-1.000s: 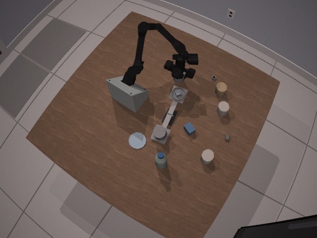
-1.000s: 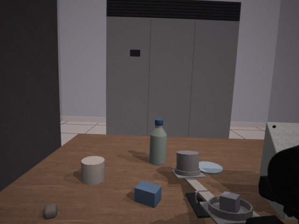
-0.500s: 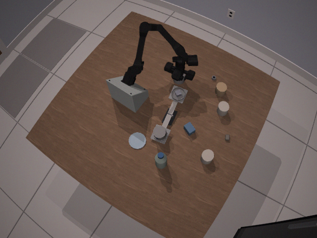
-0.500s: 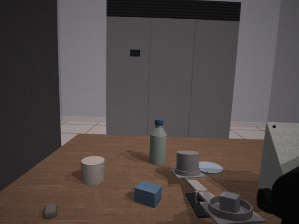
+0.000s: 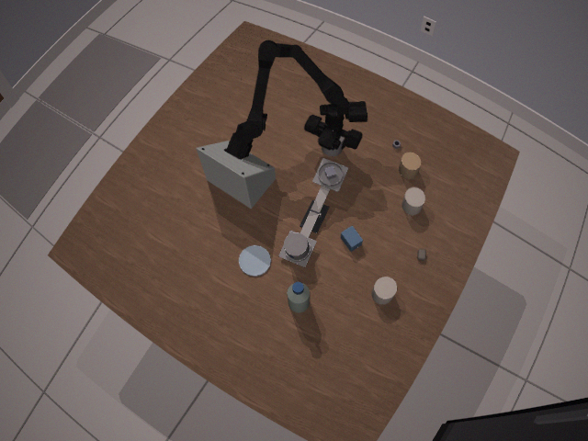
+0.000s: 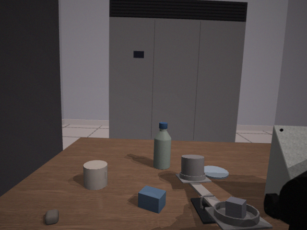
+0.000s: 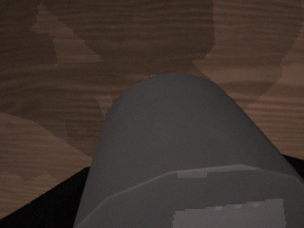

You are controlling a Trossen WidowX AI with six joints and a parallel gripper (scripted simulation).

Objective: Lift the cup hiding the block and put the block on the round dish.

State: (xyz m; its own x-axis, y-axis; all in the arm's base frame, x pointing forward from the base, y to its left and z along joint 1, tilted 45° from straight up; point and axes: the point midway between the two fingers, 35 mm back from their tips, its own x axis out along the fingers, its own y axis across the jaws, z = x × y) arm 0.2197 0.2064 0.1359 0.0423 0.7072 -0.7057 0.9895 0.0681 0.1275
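Right now my gripper tip is 480 mm to the left of the pale blue round dish, 20 mm above it and 10 mm short of it. The rest, counted from my gripper tip: small ring: 190 mm ahead, 140 mm to the left, 20 mm below; blue box: 260 mm to the right, 230 mm ahead, 10 mm below; cup: 410 mm to the right, 100 mm ahead, 30 mm above.
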